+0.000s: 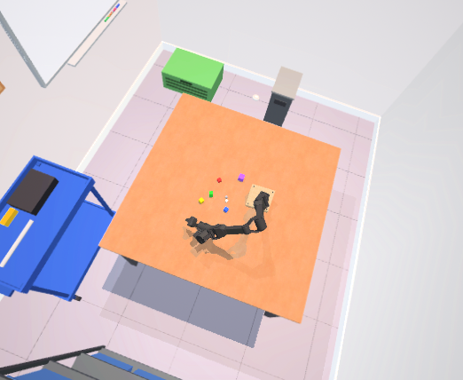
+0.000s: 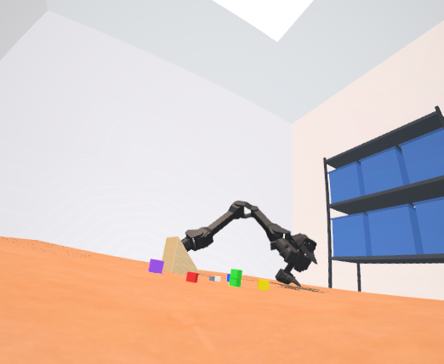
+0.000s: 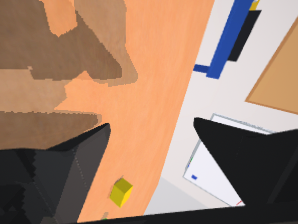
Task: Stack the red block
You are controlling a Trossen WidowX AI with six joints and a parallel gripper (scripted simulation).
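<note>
My gripper tip is 36 cm to the left of the red block, 6 cm past it and 4 cm above it. From my gripper tip the other things lie so: small white block: 24 cm to the right, 16 cm behind, 4 cm below; then yellow block: 17 cm to the right, 4 cm below, 1 cm behind; then blue block: 18 cm to the right, 18 cm behind, 4 cm below.
</note>
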